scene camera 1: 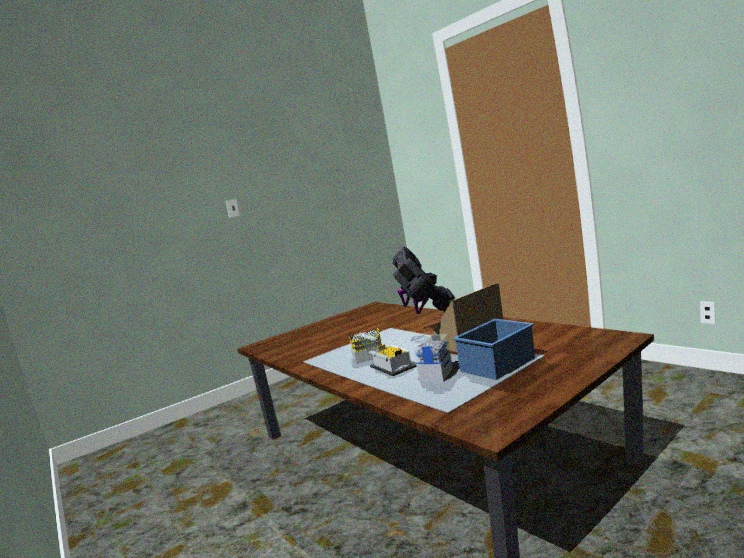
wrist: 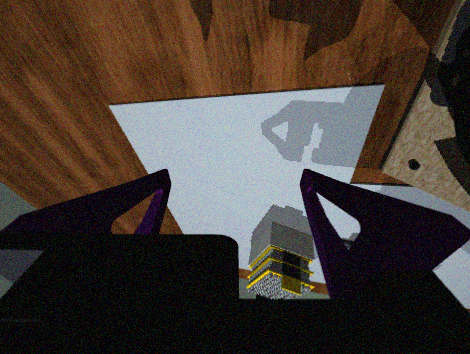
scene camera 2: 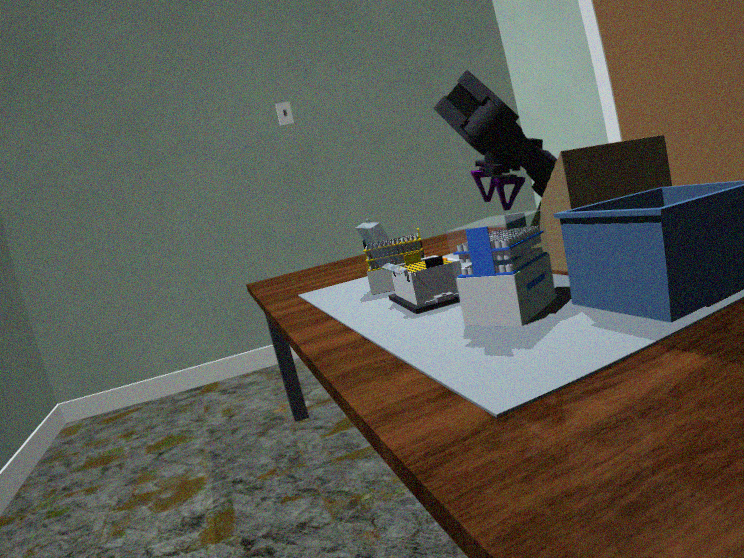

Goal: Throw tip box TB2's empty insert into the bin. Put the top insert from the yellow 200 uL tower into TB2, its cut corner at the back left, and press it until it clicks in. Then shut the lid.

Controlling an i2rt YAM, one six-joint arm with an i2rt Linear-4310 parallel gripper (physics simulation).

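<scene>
The yellow tower point(scene camera 1: 365, 344) point(scene camera 2: 393, 255) point(wrist: 282, 267), with stacked yellow-edged inserts on a pale base, stands on the mat's far left. Beside it, a low white box point(scene camera 1: 391, 361) point(scene camera 2: 423, 285) with yellow and black parts on top sits on a dark base; its label is unreadable and I cannot tell whether it is TB2. The blue bin point(scene camera 1: 479, 359) point(scene camera 2: 615, 261) stands at the right. My gripper point(scene camera 1: 412, 308) point(scene camera 2: 498, 206) point(wrist: 235, 176) is open and empty, high above the table, behind the boxes in the scene views. The insert's cut corner cannot be made out.
A blue-and-white tower point(scene camera 1: 430, 360) point(scene camera 2: 491, 294) stands between the low box and the bin. A pale mat point(scene camera 1: 444, 399) point(scene camera 2: 420, 348) point(wrist: 200, 130) lies under them on the wooden table point(scene camera 1: 510, 414) point(scene camera 2: 600, 450) point(wrist: 100, 50). An upright brown panel point(scene camera 1: 477, 312) point(scene camera 2: 618, 171) stands behind the bin.
</scene>
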